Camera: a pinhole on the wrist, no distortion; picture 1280 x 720 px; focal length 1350.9 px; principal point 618.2 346.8 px. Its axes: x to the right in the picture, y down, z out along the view. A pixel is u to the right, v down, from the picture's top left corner.
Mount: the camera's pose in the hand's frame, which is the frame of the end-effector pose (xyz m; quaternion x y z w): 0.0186 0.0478 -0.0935 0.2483 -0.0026 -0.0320 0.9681
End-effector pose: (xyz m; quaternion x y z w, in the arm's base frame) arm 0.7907 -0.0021 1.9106 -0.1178 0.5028 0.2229 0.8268
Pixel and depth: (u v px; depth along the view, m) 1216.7 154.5 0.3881
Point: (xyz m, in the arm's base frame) 1.1277 -0.0387 1.8487
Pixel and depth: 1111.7 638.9 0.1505
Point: 0.8607 0.0388 1.8717
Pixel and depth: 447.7 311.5 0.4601
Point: 1.0962 -0.0442 2.0914
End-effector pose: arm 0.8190 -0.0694 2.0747 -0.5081 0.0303 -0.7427 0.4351
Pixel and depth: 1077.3 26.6 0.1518
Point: 0.7923 -0.0675 2.1615
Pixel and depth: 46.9 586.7 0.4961
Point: 1.0794 0.2787 2.1670
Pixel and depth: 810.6 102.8 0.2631
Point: 0.8275 0.0195 2.2240
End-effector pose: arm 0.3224 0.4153 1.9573 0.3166 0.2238 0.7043 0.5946
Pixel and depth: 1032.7 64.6 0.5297
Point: 0.7507 0.6160 1.9904
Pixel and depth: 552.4 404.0 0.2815
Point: 0.4888 0.4200 2.0158
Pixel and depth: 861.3 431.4 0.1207
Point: 0.3335 0.4527 1.9717
